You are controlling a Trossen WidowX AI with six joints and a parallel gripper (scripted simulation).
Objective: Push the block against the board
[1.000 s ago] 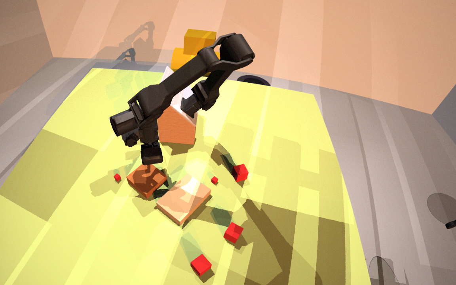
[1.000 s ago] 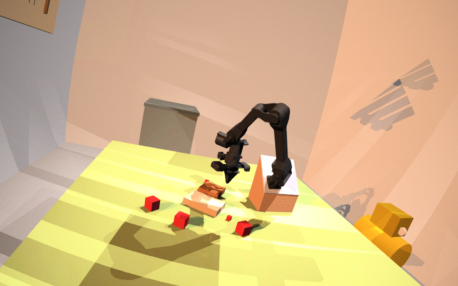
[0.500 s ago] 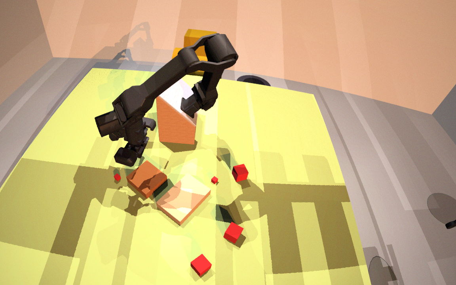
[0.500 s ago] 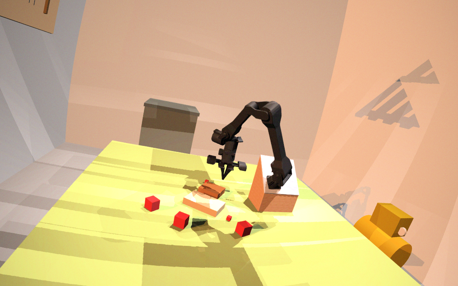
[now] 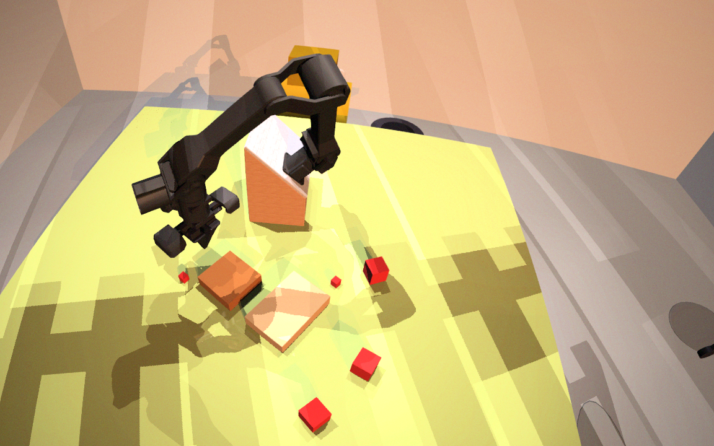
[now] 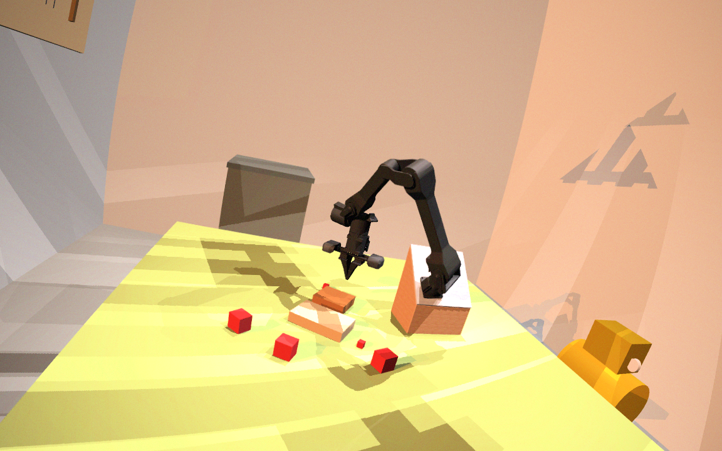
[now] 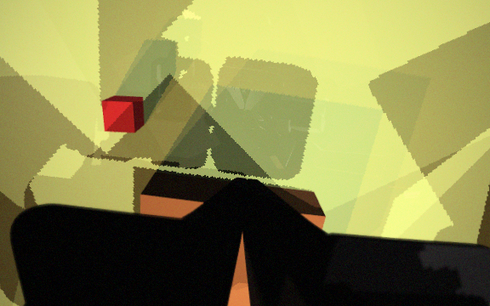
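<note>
Right now the square block is 5 cm ahead of my gripper tip, 6 cm to the left of it and 5 cm below it. Also, from my gripper tip: board (11 cm ahead, 19 cm to the left, 5 cm below).
</note>
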